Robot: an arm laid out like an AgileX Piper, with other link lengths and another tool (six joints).
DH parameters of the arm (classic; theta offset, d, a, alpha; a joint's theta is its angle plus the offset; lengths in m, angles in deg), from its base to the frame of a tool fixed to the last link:
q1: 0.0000 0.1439 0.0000 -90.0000
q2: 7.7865 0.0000 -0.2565 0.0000
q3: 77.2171 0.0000 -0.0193 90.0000
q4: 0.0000 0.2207 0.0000 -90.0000
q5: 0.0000 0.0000 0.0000 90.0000
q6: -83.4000 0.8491 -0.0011 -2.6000
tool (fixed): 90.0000 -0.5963 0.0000 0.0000
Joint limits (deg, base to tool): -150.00..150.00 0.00..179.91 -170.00..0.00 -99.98..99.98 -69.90..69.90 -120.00..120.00
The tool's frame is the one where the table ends.
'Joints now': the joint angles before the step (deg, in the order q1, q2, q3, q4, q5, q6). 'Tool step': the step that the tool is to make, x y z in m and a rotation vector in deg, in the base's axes. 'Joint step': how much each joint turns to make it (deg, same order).
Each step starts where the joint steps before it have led.
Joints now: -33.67 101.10 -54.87 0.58 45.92 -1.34
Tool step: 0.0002 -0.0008 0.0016 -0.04 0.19 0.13
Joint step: -0.01 0.00 -0.54 -0.19 0.68 -0.01
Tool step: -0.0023 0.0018 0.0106 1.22 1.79 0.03
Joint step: 0.02 -0.26 -3.33 0.00 5.76 0.02
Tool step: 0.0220 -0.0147 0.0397 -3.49 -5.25 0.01
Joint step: -0.02 -3.94 -4.81 0.00 2.44 -0.01
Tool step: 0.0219 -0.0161 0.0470 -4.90 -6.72 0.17
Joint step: 0.00 -4.38 -4.36 -0.38 0.42 -0.01
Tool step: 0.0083 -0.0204 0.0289 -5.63 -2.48 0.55
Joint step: 0.02 -1.55 -3.21 -3.66 -0.41 0.59
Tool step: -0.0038 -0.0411 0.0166 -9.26 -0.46 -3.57
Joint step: 0.01 0.07 -0.23 -11.01 -4.45 7.73
